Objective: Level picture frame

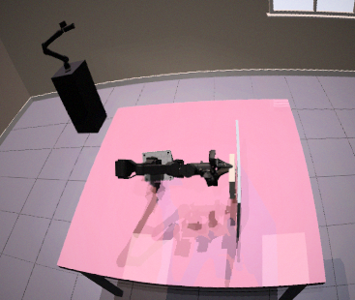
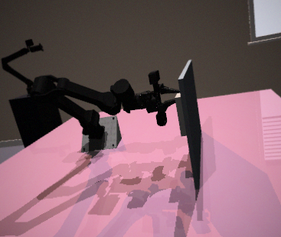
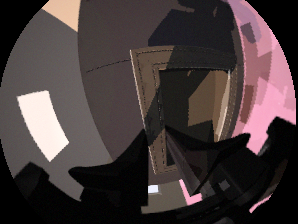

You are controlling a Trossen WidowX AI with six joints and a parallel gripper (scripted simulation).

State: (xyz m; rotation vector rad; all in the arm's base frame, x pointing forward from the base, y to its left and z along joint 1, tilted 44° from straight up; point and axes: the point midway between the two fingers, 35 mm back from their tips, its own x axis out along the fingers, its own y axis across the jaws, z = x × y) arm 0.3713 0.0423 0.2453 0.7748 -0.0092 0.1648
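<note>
My gripper tip is 5 cm above the picture frame. Round my gripper tip: thin wall panel 2 cm ahead, 1 cm to the right, 6 cm below.
</note>
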